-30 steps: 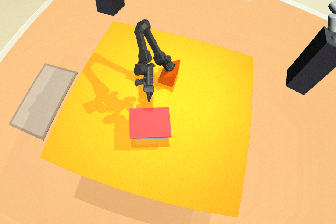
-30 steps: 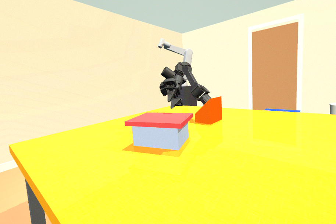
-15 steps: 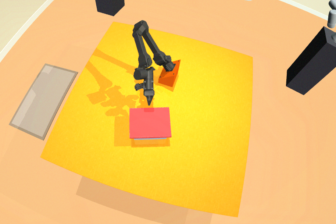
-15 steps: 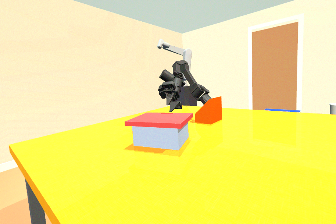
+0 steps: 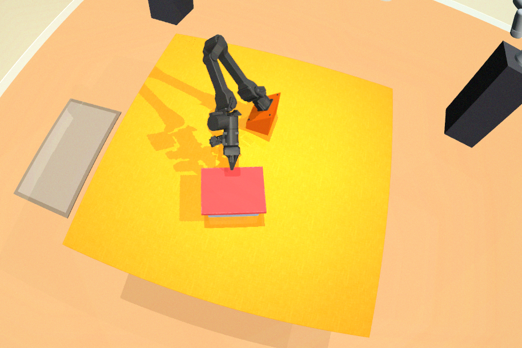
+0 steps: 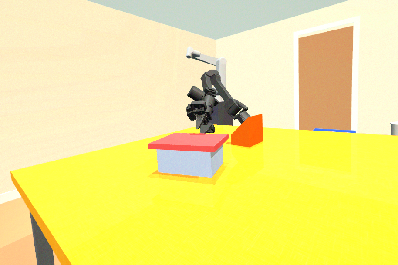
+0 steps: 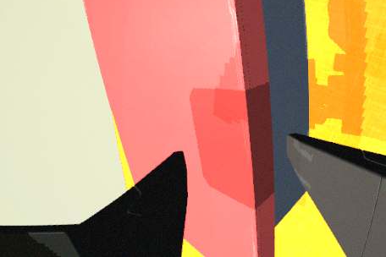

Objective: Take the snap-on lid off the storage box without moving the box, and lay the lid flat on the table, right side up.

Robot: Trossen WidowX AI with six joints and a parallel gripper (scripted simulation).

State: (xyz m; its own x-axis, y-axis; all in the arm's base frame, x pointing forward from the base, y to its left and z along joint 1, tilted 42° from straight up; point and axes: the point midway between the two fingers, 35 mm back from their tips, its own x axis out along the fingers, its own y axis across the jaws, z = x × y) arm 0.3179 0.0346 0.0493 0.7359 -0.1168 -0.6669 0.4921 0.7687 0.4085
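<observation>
Now: the red lid 8 cm ahead of my gripper tip, 4 cm to the left of it and 1 cm below it. From my gripper tip the other things lie so: pale blue storage box (8 cm ahead, 4 cm to the left, 6 cm below).
</observation>
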